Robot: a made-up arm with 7 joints. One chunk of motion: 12 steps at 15 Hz.
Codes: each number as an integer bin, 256 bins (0 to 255) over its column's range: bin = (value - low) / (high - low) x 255, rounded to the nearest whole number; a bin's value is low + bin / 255 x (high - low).
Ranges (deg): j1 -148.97..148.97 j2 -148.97..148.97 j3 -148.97..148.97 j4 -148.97..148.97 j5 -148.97..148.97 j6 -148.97..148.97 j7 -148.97..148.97
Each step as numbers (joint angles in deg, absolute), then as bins.
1 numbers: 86.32 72.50 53.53 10.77 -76.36 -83.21 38.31
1 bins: 201 190 173 137 62 56 160
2 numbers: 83.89 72.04 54.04 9.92 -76.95 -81.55 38.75
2 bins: 199 189 174 136 62 58 161
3 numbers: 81.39 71.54 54.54 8.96 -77.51 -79.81 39.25
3 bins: 197 189 174 135 61 59 161
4 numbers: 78.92 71.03 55.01 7.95 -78.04 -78.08 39.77
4 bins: 195 188 175 134 61 61 162
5 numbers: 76.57 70.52 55.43 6.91 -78.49 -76.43 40.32
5 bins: 193 188 175 133 60 62 162
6 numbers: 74.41 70.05 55.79 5.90 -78.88 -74.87 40.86
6 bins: 191 187 175 133 60 63 162
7 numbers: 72.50 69.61 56.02 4.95 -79.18 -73.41 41.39
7 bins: 190 187 175 132 60 65 163
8 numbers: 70.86 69.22 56.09 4.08 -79.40 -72.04 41.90
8 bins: 188 187 176 131 60 66 163
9 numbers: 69.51 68.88 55.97 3.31 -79.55 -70.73 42.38
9 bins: 187 186 175 130 59 67 164
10 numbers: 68.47 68.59 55.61 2.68 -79.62 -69.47 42.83
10 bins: 186 186 175 130 59 68 164
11 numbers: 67.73 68.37 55.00 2.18 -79.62 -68.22 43.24
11 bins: 185 186 175 129 59 69 165
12 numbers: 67.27 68.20 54.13 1.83 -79.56 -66.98 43.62
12 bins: 185 186 174 129 59 70 165
